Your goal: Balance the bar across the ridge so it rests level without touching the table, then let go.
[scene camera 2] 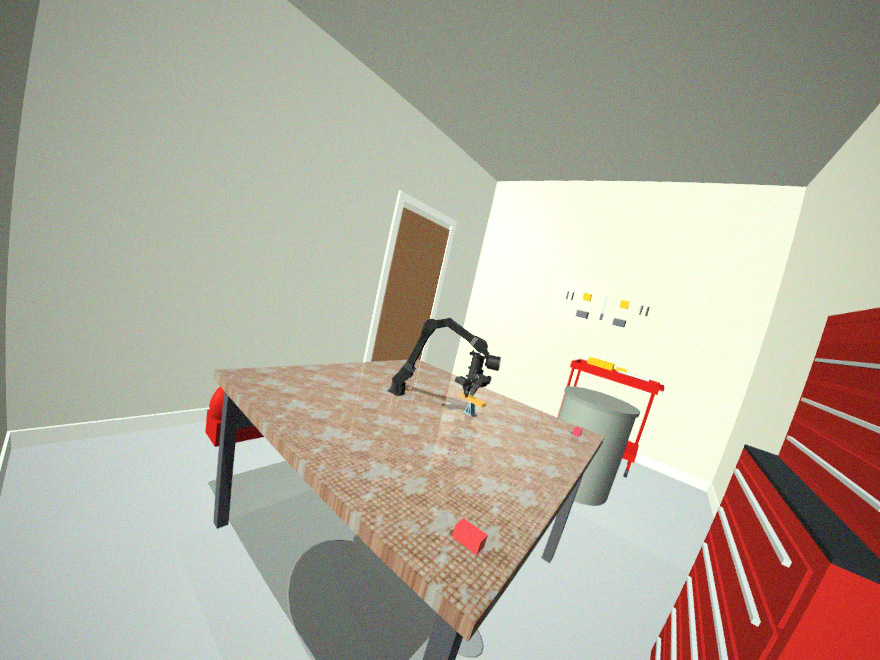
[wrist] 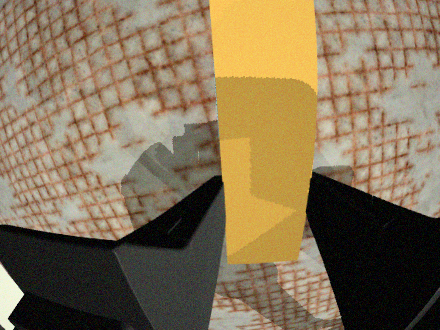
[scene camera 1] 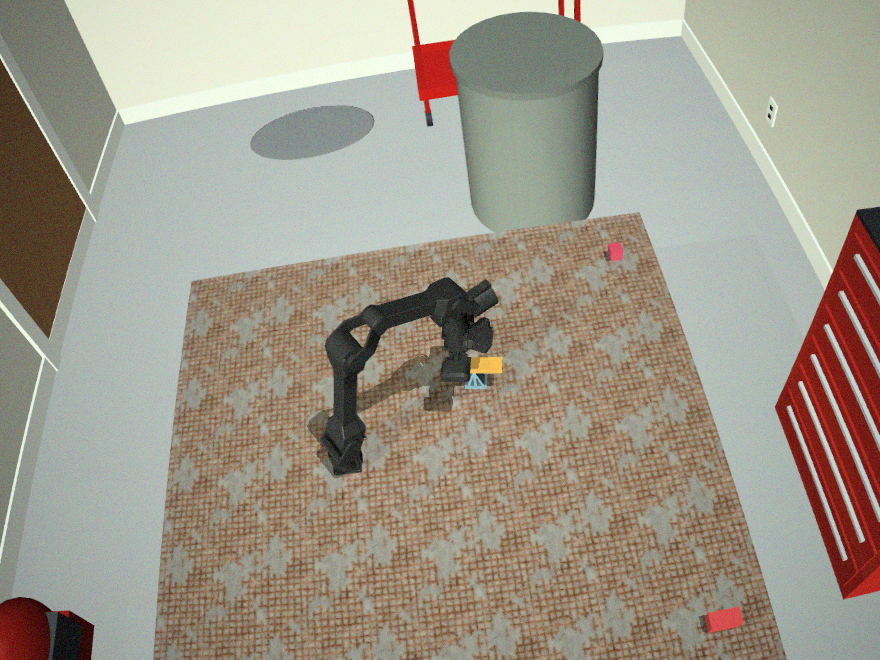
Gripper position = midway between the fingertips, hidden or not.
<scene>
I see my gripper (scene camera 1: 461,365) and a bar (wrist: 265,65).
My gripper also shows in the wrist view (wrist: 264,184).
</scene>
